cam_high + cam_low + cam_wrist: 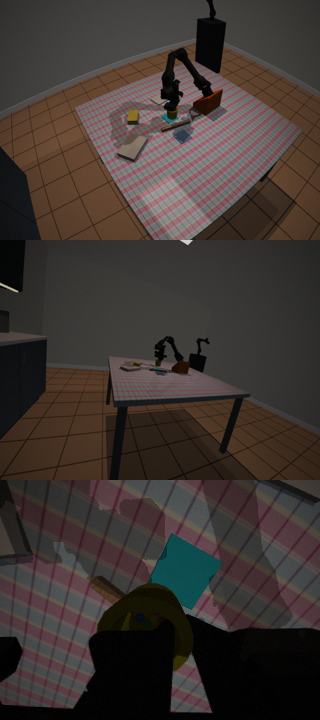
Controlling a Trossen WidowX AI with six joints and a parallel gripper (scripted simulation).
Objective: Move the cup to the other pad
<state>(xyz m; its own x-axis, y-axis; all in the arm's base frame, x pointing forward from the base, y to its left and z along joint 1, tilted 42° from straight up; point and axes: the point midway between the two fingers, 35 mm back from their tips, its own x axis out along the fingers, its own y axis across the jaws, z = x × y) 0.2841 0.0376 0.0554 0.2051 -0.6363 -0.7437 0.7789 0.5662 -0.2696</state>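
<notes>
My gripper tip is 1 cm short of the teal pad, 4 cm to the left of it and 10 cm above it. From my gripper tip the other things lie so: wooden bar 2 cm ahead, 6 cm to the left, 9 cm below; blue-grey pad 3 cm ahead, 16 cm to the left, 10 cm below; yellow cup 2 cm ahead, 2 cm to the left.
</notes>
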